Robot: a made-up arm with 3 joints. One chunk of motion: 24 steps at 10 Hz.
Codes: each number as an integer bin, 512 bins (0 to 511) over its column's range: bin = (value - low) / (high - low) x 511, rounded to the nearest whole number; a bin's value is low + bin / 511 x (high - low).
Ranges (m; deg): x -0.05..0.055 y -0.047..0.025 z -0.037..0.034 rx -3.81..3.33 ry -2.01..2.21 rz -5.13..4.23
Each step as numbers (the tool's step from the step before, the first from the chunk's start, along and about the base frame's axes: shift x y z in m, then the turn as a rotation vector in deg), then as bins.
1 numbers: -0.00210 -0.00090 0.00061 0.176 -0.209 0.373
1 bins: 233 327 271 285 218 300
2 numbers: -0.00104 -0.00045 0.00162 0.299 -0.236 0.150
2 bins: 238 330 278 294 215 288
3 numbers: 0.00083 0.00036 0.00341 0.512 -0.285 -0.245
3 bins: 247 336 291 309 209 267
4 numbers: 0.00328 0.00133 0.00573 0.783 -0.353 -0.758
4 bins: 259 343 308 329 201 239
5 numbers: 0.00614 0.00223 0.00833 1.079 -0.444 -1.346
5 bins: 273 349 326 350 190 207
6 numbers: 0.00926 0.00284 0.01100 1.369 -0.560 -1.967
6 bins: 288 354 345 371 176 173
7 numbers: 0.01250 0.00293 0.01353 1.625 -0.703 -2.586
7 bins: 304 354 364 389 158 139
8 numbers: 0.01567 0.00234 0.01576 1.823 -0.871 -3.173
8 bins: 320 350 380 403 138 107
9 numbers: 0.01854 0.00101 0.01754 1.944 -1.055 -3.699
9 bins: 334 341 393 412 116 78
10 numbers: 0.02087 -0.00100 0.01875 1.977 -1.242 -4.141
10 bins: 345 326 401 414 93 54
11 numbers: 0.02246 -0.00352 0.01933 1.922 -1.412 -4.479
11 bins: 353 309 405 410 72 36
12 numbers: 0.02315 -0.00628 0.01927 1.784 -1.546 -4.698
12 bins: 356 289 405 400 56 24
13 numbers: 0.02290 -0.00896 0.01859 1.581 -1.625 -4.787
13 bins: 355 270 400 386 47 19
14 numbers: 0.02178 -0.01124 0.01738 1.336 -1.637 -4.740
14 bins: 349 254 391 368 45 21
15 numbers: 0.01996 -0.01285 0.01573 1.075 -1.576 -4.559
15 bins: 340 242 380 350 53 31
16 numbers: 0.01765 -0.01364 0.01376 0.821 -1.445 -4.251
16 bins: 329 237 365 331 68 48
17 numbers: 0.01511 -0.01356 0.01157 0.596 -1.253 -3.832
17 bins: 317 237 350 315 92 71
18 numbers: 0.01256 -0.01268 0.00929 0.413 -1.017 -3.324
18 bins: 304 244 333 302 120 99
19 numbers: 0.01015 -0.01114 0.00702 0.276 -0.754 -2.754
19 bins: 293 255 317 292 152 130
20 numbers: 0.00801 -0.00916 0.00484 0.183 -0.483 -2.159
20 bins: 282 269 301 286 185 162
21 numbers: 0.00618 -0.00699 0.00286 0.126 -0.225 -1.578
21 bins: 273 284 287 282 216 194
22 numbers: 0.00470 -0.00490 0.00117 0.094 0.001 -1.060
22 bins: 266 299 275 279 244 222
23 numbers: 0.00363 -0.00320 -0.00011 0.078 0.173 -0.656
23 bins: 261 311 266 278 264 244
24 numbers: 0.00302 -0.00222 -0.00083 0.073 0.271 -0.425
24 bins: 258 318 260 278 276 257
